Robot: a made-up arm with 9 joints. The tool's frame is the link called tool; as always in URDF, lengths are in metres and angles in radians. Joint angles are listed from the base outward.
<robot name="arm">
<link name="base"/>
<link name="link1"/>
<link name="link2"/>
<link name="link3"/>
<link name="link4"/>
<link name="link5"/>
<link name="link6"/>
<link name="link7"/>
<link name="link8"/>
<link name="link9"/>
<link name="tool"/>
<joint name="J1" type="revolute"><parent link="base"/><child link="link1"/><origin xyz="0 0 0.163" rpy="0 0 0"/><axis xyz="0 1 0"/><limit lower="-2.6" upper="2.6"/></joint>
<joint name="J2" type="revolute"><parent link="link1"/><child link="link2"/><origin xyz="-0.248 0.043 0.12" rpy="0 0 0"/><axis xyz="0 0 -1"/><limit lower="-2.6" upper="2.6"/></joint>
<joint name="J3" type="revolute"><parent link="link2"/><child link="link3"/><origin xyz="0.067 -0.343 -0.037" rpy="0 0 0"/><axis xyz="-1 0 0"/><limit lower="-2.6" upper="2.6"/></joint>
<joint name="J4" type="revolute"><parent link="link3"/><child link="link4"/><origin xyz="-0.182 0.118 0.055" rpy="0 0 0"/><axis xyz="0 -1 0"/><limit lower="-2.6" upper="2.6"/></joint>
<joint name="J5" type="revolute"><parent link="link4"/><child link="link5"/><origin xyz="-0.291 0.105 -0.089" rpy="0 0 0"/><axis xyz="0 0 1"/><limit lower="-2.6" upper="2.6"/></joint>
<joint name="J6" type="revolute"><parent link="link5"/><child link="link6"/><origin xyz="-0.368 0.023 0.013" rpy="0 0 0"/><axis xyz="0 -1 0"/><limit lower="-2.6" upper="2.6"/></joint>
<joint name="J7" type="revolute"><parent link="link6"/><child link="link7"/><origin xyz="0.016 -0.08 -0.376" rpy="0 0 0"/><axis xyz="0 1 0"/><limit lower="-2.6" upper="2.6"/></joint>
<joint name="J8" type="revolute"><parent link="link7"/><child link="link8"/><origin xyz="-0.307 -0.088 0.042" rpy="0 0 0"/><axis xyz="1 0 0"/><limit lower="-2.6" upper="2.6"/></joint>
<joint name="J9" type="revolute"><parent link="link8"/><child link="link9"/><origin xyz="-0.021 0.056 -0.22" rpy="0 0 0"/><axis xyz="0 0 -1"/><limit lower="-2.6" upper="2.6"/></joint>
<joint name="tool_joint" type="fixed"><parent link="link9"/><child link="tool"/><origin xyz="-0.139 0.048 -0.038" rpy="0 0 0"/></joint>
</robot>
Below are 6 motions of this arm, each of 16 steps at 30 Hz.
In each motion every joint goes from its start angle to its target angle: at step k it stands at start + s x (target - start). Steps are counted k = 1, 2, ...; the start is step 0. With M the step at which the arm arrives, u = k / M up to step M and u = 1 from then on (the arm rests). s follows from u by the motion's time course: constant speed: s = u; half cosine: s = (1 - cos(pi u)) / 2; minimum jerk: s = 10 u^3 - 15 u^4 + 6 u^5.
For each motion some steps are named. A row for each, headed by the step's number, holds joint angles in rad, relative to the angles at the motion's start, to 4 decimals.
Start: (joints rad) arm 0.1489 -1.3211 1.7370 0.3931 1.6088 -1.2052 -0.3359 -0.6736 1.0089
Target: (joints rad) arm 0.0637 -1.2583 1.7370 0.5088 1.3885 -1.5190 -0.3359 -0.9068 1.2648
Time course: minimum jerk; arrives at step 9
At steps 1, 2, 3, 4, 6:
1: -0.0010 0.0007 0.0000 0.0013 -0.0025 -0.0036 0.0000 -0.0027 0.0030
2: -0.0065 0.0048 0.0000 0.0088 -0.0168 -0.0240 0.0000 -0.0178 0.0196
3: -0.0179 0.0132 0.0000 0.0243 -0.0462 -0.0659 0.0000 -0.0489 0.0537
4: -0.0338 0.0249 0.0000 0.0459 -0.0874 -0.1245 0.0000 -0.0925 0.1015
6: -0.0673 0.0496 0.0000 0.0914 -0.1741 -0.2479 0.0000 -0.1843 0.2022

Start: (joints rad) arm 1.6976 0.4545 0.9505 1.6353 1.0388 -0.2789 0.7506 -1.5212 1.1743
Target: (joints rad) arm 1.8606 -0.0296 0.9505 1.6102 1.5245 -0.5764 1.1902 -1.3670 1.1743
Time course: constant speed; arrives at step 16
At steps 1, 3, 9, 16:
1: 0.0102 -0.0303 0.0000 -0.0016 0.0304 -0.0186 0.0275 0.0096 0.0000
3: 0.0306 -0.0908 0.0000 -0.0047 0.0911 -0.0558 0.0824 0.0289 0.0000
9: 0.0917 -0.2723 0.0000 -0.0141 0.2732 -0.1673 0.2473 0.0867 0.0000
16: 0.1630 -0.4841 0.0000 -0.0251 0.4857 -0.2975 0.4396 0.1542 0.0000

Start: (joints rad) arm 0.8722 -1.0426 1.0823 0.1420 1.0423 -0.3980 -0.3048 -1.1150 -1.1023
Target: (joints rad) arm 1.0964 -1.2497 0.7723 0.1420 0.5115 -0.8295 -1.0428 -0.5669 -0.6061
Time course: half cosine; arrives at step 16
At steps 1, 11, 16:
1: 0.0022 -0.0020 -0.0030 0.0000 -0.0051 -0.0041 -0.0071 0.0053 0.0048
11: 0.1744 -0.1611 -0.2411 0.0000 -0.4128 -0.3356 -0.5740 0.4263 0.3859
16: 0.2242 -0.2071 -0.3100 0.0000 -0.5308 -0.4315 -0.7380 0.5481 0.4962

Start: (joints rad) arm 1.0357 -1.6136 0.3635 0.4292 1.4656 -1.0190 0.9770 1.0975 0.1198
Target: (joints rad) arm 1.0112 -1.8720 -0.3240 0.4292 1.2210 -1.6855 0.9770 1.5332 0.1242
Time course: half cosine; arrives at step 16
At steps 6, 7, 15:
6: -0.0076 -0.0798 -0.2122 0.0000 -0.0755 -0.2057 0.0000 0.1345 0.0014
7: -0.0099 -0.1040 -0.2767 0.0000 -0.0984 -0.2682 0.0000 0.1753 0.0018
15: -0.0243 -0.2559 -0.6809 0.0000 -0.2423 -0.6601 0.0000 0.4315 0.0044

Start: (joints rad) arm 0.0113 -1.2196 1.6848 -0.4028 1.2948 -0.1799 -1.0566 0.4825 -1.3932
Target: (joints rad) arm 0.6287 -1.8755 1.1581 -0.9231 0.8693 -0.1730 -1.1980 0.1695 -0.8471
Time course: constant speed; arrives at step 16
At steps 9, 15, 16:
9: 0.3473 -0.3689 -0.2963 -0.2927 -0.2393 0.0039 -0.0795 -0.1761 0.3072
15: 0.5788 -0.6149 -0.4938 -0.4878 -0.3989 0.0065 -0.1326 -0.2934 0.5120
16: 0.6174 -0.6559 -0.5267 -0.5203 -0.4255 0.0069 -0.1414 -0.3130 0.5461

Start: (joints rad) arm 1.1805 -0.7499 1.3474 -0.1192 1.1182 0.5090 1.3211 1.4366 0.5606
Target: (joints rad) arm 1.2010 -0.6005 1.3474 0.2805 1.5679 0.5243 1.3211 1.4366 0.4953
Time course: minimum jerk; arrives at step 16
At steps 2, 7, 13, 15, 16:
2: 0.0003 0.0024 0.0000 0.0064 0.0072 0.0002 0.0000 0.0000 -0.0010
7: 0.0079 0.0574 0.0000 0.1535 0.1727 0.0059 0.0000 0.0000 -0.0251
13: 0.0195 0.1421 0.0000 0.3802 0.4278 0.0146 0.0000 0.0000 -0.0621
15: 0.0205 0.1491 0.0000 0.3988 0.4487 0.0153 0.0000 0.0000 -0.0652
16: 0.0205 0.1494 0.0000 0.3997 0.4497 0.0153 0.0000 0.0000 -0.0653

